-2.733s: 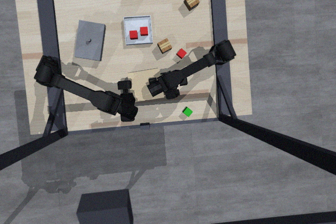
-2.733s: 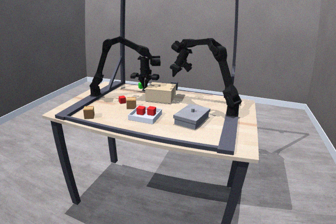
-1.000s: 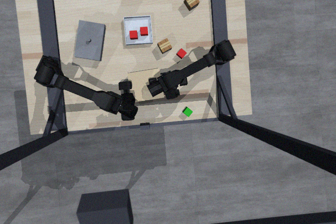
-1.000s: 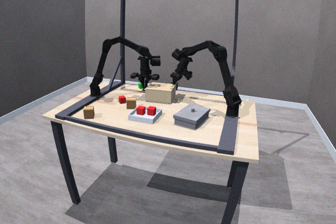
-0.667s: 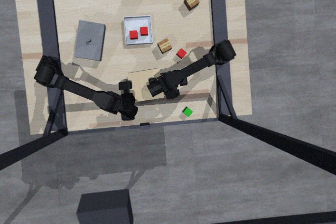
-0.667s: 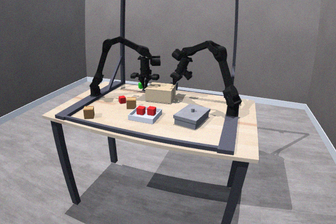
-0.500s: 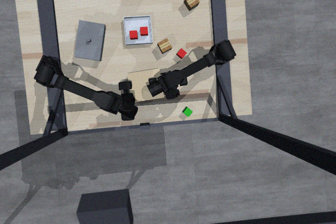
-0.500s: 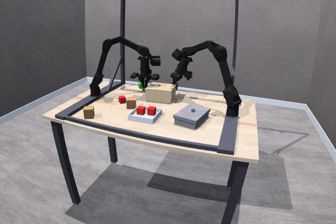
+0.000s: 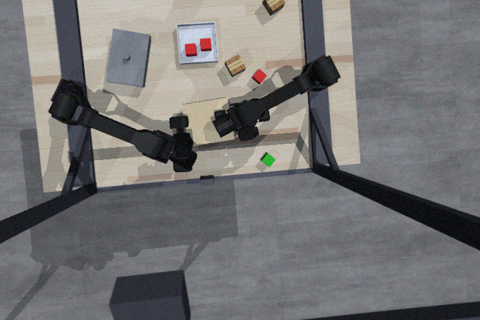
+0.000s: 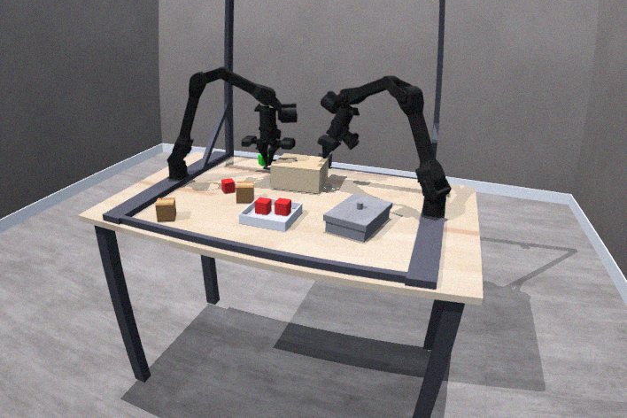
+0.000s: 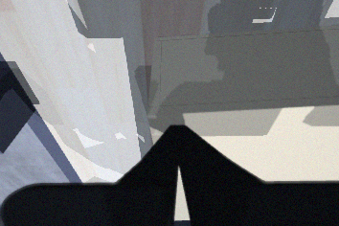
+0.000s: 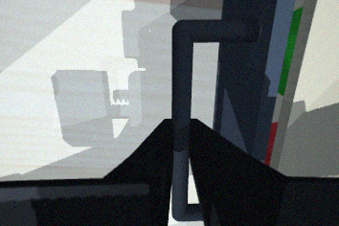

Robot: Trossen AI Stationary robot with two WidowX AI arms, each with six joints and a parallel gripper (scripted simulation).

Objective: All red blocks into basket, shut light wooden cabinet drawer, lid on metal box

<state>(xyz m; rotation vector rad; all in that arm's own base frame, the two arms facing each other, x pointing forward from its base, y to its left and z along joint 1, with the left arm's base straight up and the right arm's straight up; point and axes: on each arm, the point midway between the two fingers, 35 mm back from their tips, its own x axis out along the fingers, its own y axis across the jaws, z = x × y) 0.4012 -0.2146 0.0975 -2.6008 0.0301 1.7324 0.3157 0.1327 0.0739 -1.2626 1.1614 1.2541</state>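
Note:
Now: the drawer 10 mm behind my right hand, 90 mm to the left of it and 60 mm below it. Round my right hand: white basket 290 mm ahead, 130 mm to the left, 80 mm below; then light wooden cabinet 10 mm behind, 110 mm to the left, 50 mm below; then grey metal lid 250 mm ahead, 390 mm to the left, 40 mm below.
Now: left hand 7 cm short of the light wooden cabinet, 9 cm to the left of it and 8 cm above it. From my left hand the other things lie so: drawer (7 cm ahead, 10 cm to the right, 8 cm below); metal box (33 cm ahead, 19 cm to the left, 9 cm below); grey metal lid (33 cm ahead, 19 cm to the left, 7 cm below).

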